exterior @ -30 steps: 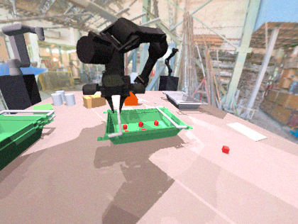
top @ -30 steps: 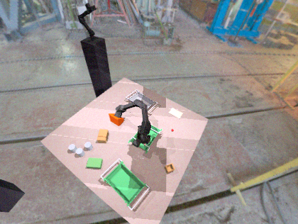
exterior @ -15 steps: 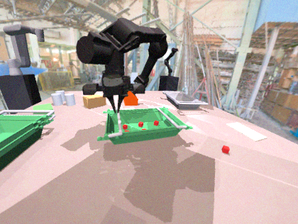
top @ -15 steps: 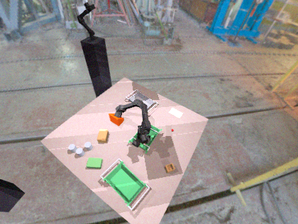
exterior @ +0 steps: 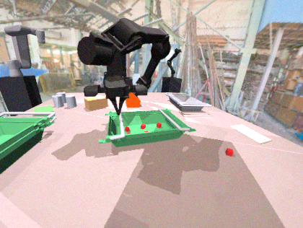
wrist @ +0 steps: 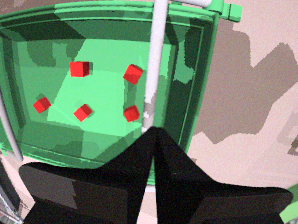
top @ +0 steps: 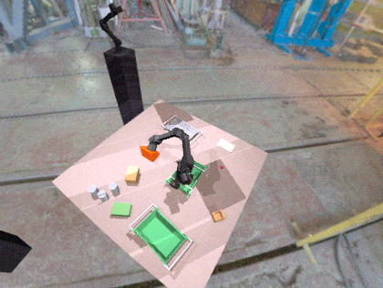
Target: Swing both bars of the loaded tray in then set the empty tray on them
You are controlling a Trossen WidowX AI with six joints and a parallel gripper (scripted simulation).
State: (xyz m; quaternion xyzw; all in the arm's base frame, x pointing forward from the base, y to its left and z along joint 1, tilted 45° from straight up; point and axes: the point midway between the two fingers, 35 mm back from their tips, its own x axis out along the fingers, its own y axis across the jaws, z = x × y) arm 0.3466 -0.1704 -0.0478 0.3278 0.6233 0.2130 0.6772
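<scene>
The grey tray is 240 mm behind my gripper tip, 510 mm to the left of it and 40 mm below it. From my gripper tip the other things lie so: tan block: 370 mm behind, 90 mm to the right, 50 mm below; small brown box: 330 mm ahead, 90 mm to the right, 70 mm below; red block: 230 mm ahead, 310 mm to the left, 80 mm below.
</scene>
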